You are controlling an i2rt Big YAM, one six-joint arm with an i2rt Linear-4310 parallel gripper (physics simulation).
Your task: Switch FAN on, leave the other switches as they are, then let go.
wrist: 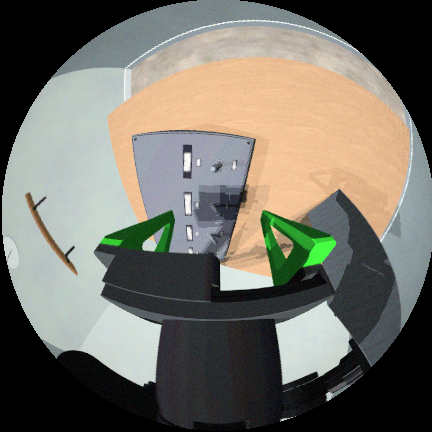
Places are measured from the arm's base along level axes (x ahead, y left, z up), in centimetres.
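Pixels of known places: gripper, between the fingertips: [217, 214].
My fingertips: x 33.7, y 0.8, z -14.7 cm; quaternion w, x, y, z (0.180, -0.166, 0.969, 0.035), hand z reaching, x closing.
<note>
For each thing: its middle in the pictures, then the offset to it from my fingertips. "spot": a spot on its surface instead. Level surfaces: height alone.
- small grey lever, a spot on its surface: [216, 166] spot: dx +5.7, dy +0.9, dz -14.4 cm
- row's name plate, a spot on its surface: [187, 161] spot: dx +12.8, dy +2.7, dz -14.8 cm
- second-row lever, a spot on its surface: [216, 207] spot: dx +2.6, dy +12.2, dz -16.5 cm
- light wooden table, height of its surface: dz -27.6 cm
A grey switch panel [160, 165] lies on the table, left of the view's centre. Its top row holds the FAN switch, a small grey lever [216, 166] between two small white labels; its tip appears to lean slightly toward the left one. The row's name plate [187, 161] is too blurred to read. Further levers, one of them the second-row lever [217, 205], stand below in dark shadow; their positions are hard to tell. My gripper [217, 214] is open and empty, its green fingers wide apart over the lower rows, apart from the FAN lever.
The panel rests on a light wooden table [310, 115]. A dark grey slab-like shape [360, 270] stands at the right. A brown bar with two dark pegs [50, 237] shows at the far left. The gripper's shadow falls across the panel and table.
</note>
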